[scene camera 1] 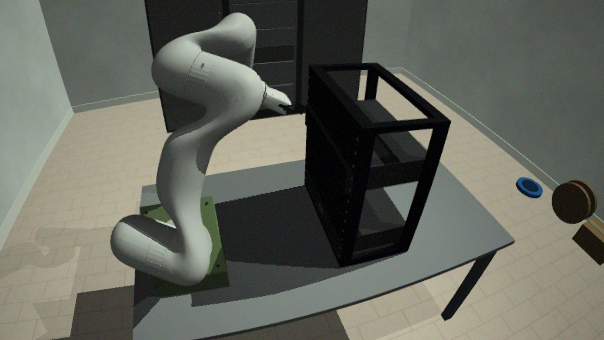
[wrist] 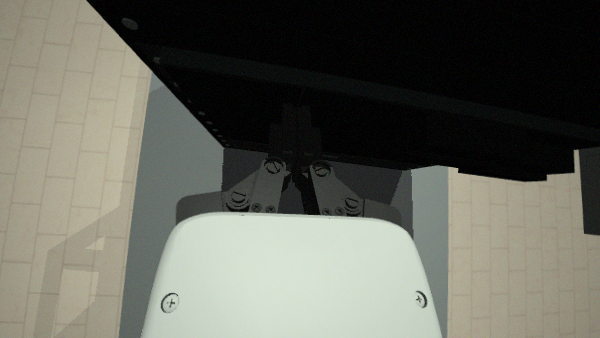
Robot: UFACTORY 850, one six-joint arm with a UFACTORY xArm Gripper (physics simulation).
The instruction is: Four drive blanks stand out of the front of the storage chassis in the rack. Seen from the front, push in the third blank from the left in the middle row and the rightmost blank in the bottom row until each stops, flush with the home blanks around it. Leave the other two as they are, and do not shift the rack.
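The rack (scene camera 1: pixel 441 145) stands upright on the table, with the storage chassis front (scene camera 1: pixel 327 160) (wrist: pixel 370 120) facing the arm. That front is nearly black in both views, so the rows, the four standing-out blanks and the home blanks cannot be told apart. My gripper (scene camera 1: pixel 301 108) (wrist: pixel 293 121) is shut, with nothing between its fingers. In the scene view its tips are close to the upper part of the rack's front, towards the far side. In the wrist view the dark fingertips overlap the black front; whether they touch it cannot be told.
The grey table (scene camera 1: pixel 450 220) carries the rack and the green base plate (scene camera 1: pixel 220 250) of the arm. A dark cabinet (scene camera 1: pixel 332 30) stands behind the table. A blue ring (scene camera 1: pixel 519 188) and a round brown object (scene camera 1: pixel 571 202) are at the right.
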